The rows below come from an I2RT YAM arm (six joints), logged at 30 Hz.
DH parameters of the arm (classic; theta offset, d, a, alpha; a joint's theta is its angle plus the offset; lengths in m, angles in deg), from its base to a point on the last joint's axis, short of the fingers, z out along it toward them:
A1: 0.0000 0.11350 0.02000 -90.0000
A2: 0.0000 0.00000 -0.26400 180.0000
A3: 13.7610 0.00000 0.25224 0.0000
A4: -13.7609 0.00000 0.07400 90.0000
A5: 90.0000 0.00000 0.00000 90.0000
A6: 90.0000 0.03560 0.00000 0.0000
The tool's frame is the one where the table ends.
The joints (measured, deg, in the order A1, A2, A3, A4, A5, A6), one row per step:
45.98 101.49 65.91 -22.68 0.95 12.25
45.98 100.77 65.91 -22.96 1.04 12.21
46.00 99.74 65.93 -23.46 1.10 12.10
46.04 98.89 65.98 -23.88 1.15 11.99
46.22 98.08 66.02 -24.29 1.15 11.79
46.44 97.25 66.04 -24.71 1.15 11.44
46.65 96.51 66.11 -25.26 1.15 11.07
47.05 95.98 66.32 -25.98 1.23 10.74
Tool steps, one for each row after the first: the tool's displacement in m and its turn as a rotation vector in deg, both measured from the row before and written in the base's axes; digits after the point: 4 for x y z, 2 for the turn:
-0.0009 -0.0010 0.0040 0.25 -0.38 -0.01
-0.0016 -0.0015 0.0057 0.32 -0.46 0.08
-0.0014 -0.0011 0.0049 0.27 -0.41 0.11
-0.0020 -0.0005 0.0046 0.24 -0.38 0.35
-0.0023 -0.0005 0.0045 0.17 -0.43 0.51
-0.0023 -0.0005 0.0041 0.04 -0.32 0.52
-0.0028 0.0006 0.0034 -0.16 -0.19 0.63

